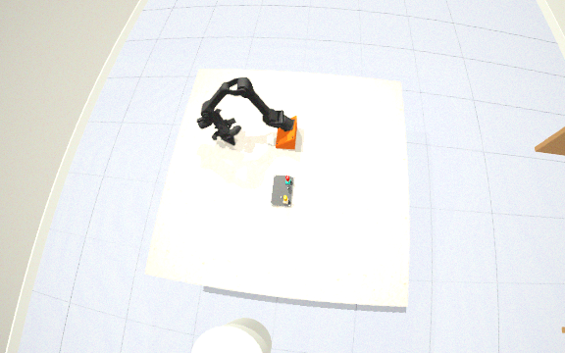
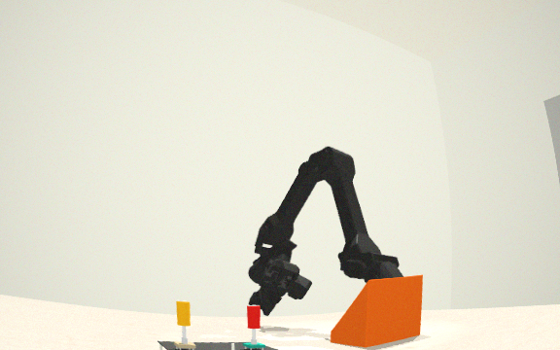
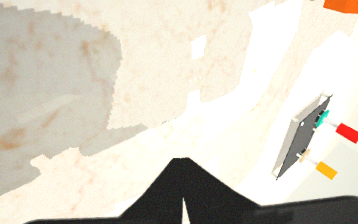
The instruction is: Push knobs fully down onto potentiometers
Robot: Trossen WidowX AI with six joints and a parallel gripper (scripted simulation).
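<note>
My gripper tip is now 320 mm to the right of the red knob, 140 mm short of it and 30 mm below it. From my gripper tip the other things lie so: yellow knob (330 mm to the left, 240 mm ahead, 30 mm above).
</note>
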